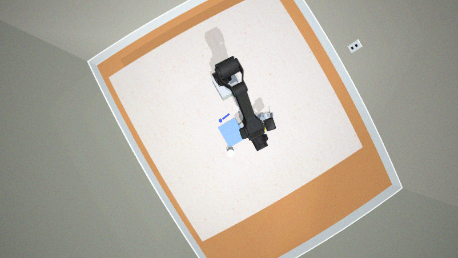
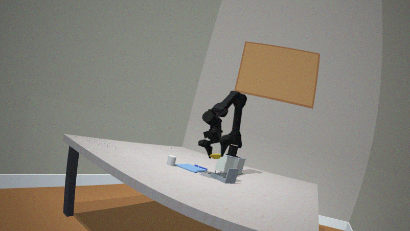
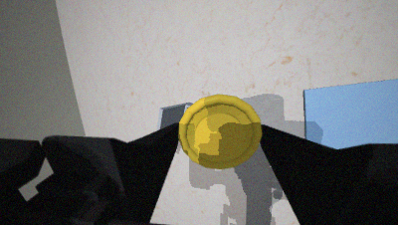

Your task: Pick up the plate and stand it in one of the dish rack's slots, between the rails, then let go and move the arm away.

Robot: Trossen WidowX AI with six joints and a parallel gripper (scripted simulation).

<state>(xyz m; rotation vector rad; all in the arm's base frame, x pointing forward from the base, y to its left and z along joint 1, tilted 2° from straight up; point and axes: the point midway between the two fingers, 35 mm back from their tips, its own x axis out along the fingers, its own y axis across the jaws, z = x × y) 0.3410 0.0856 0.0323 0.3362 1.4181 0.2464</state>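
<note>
My gripper tip is 90 mm above the grey dish rack, 50 mm to the right of it and 40 mm past it. Also, from my gripper tip: yellow plate 10 mm above; white cup 210 mm to the right, 90 mm below, 80 mm ahead; blue mat 160 mm to the right, 110 mm below, 40 mm behind.
</note>
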